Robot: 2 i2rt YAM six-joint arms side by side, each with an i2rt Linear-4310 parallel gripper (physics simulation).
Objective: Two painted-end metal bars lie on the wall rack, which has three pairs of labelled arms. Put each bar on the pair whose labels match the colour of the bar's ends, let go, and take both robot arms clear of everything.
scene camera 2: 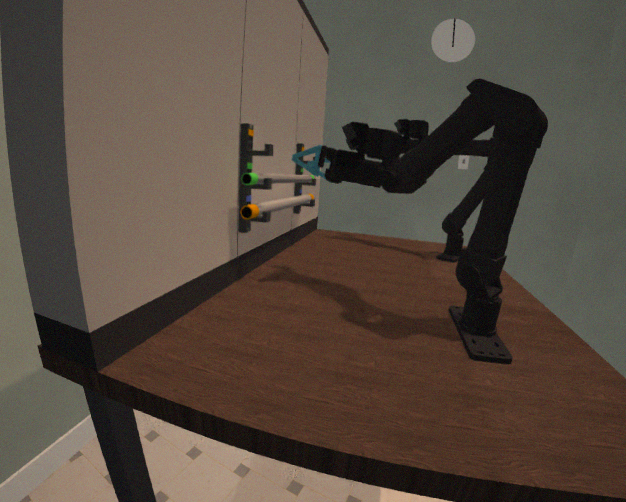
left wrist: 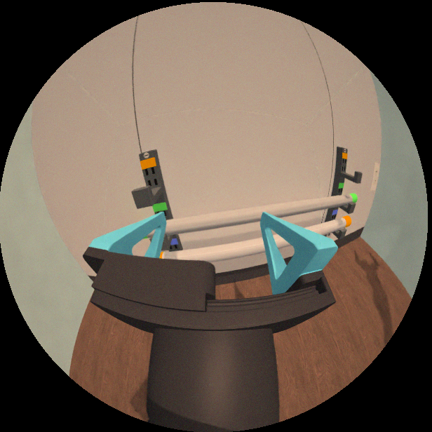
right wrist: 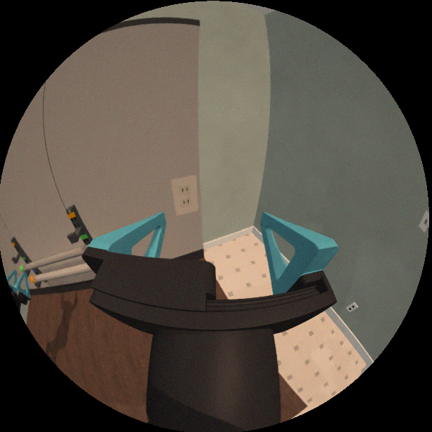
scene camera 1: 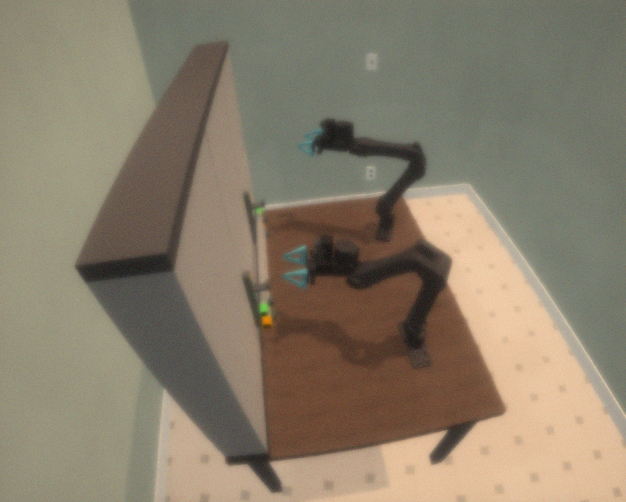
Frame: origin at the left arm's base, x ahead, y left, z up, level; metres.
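Seen in the pictures: left gripper, fingertip midpoint: [scene camera 2: 300,161] [scene camera 1: 282,266]; right gripper, fingertip midpoint: [scene camera 1: 300,140]; left arm's base, origin of the base link: [scene camera 2: 475,332] [scene camera 1: 414,343]; right arm's base, origin of the base link: [scene camera 2: 452,256] [scene camera 1: 385,227].
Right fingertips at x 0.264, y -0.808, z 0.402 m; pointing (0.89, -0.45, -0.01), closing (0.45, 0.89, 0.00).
Pixels of each thing's middle, then the offset from my right fingertips to it. Level surfaces: height alone.
- wall rack, body centre: [scene camera 2: 255,179] [scene camera 1: 261,300] 0.230 m ahead, 0.700 m left, 0.158 m down
- green-ended bar, body centre: [scene camera 2: 287,178] [scene camera 1: 260,254] 0.219 m ahead, 0.498 m left, 0.156 m down
- orange-ended bar, body centre: [scene camera 2: 286,203] 0.220 m ahead, 0.491 m left, 0.228 m down
- brown table, its level: 0.402 m down
The wall rack [scene camera 2: 244,149] [left wrist: 150,172] has orange labels at the top, green in the middle and blue at the bottom. The green-ended bar [scene camera 2: 287,178] [left wrist: 300,207] [right wrist: 55,258] lies on the middle, green-labelled pair. The orange-ended bar [scene camera 2: 284,203] [left wrist: 310,230] [right wrist: 60,273] lies on the bottom, blue-labelled pair. The top, orange-labelled pair holds no bar. My left gripper [scene camera 1: 284,267] [left wrist: 212,217] is open and empty, in front of the rack between its posts and apart from the bars. My right gripper [scene camera 1: 302,140] [right wrist: 212,217] is open and empty, high beyond the rack's far end; the left arm hides it in scene camera 2.
The tall wall panel [scene camera 1: 219,219] [scene camera 2: 156,156] stands along the edge of the brown table [scene camera 1: 334,407] [scene camera 2: 313,366]. A wall outlet [right wrist: 185,195] is on the panel beyond the rack. Both arms stand on the table, facing the panel.
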